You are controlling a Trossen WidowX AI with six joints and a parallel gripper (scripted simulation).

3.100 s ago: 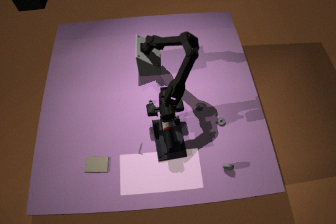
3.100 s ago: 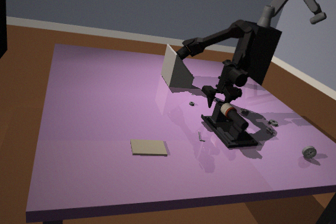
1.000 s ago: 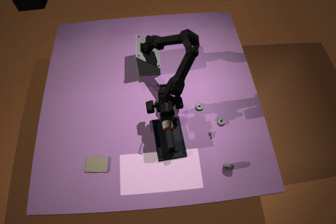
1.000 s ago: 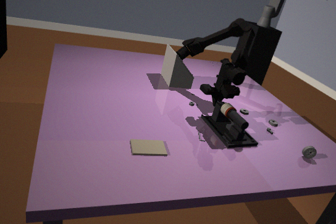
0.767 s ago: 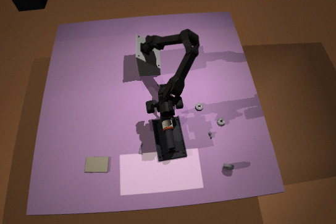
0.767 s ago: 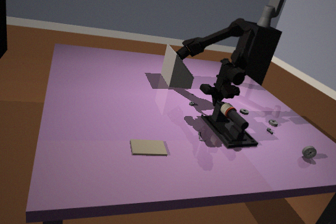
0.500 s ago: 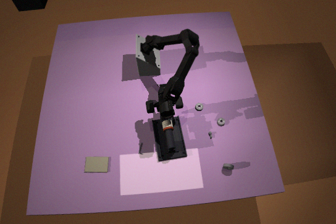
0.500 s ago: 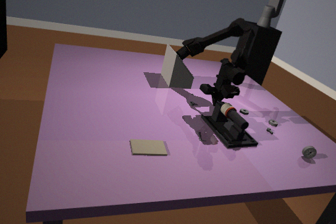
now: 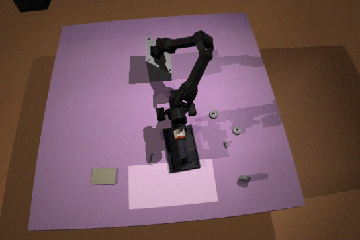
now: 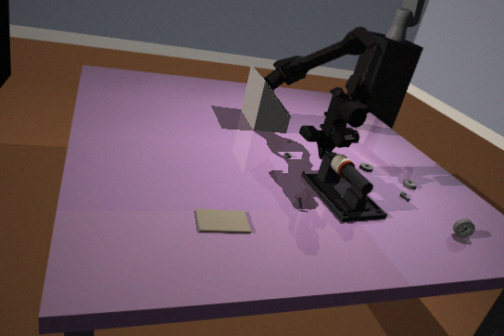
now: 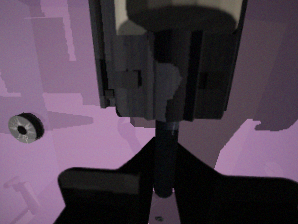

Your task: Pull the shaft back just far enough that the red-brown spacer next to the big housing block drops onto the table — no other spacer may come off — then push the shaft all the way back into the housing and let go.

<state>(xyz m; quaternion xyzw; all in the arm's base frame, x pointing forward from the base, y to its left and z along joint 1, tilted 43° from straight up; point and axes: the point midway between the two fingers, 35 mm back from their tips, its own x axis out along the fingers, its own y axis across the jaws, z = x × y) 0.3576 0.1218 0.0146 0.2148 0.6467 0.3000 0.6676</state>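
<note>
Right now the dark shaft is 60 mm ahead of my gripper tip, 10 mm to the left of it and 30 mm above it. The rest, counted from my gripper tip: red-brown spacer: 120 mm ahead, 10 mm to the left, 30 mm above; tan plate: 270 mm ahead, 360 mm to the right, 40 mm below; white spacer: 100 mm ahead, 10 mm to the left, 30 mm above.
</note>
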